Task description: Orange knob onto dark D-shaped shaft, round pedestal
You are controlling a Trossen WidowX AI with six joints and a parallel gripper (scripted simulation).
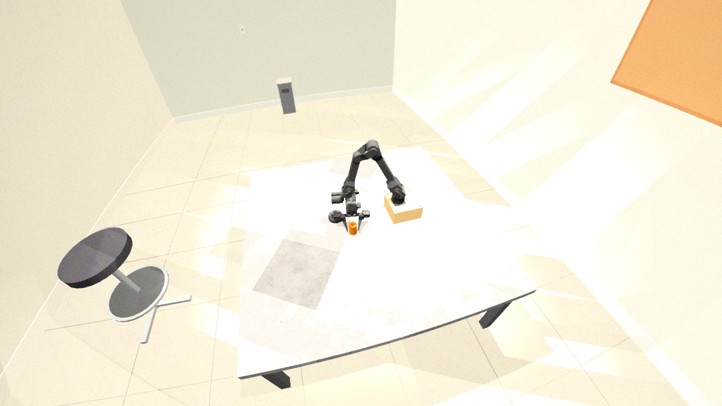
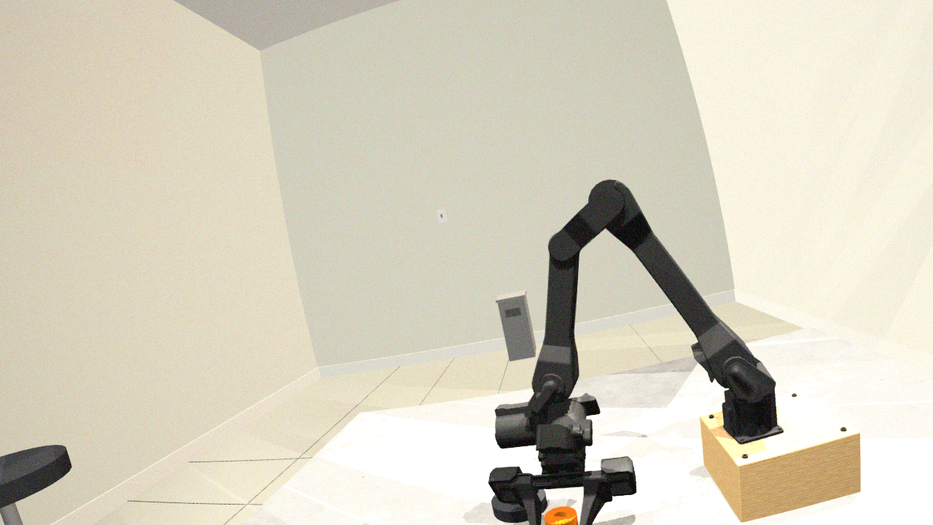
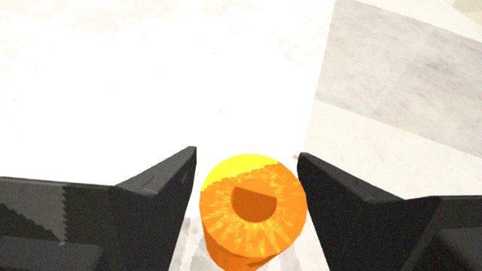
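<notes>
The orange knob is 10 mm behind my gripper tip, 30 mm to the right of it and 10 mm below it. Round my gripper tip: dark shaft: 60 mm ahead, 160 mm to the right, 10 mm below.
</notes>
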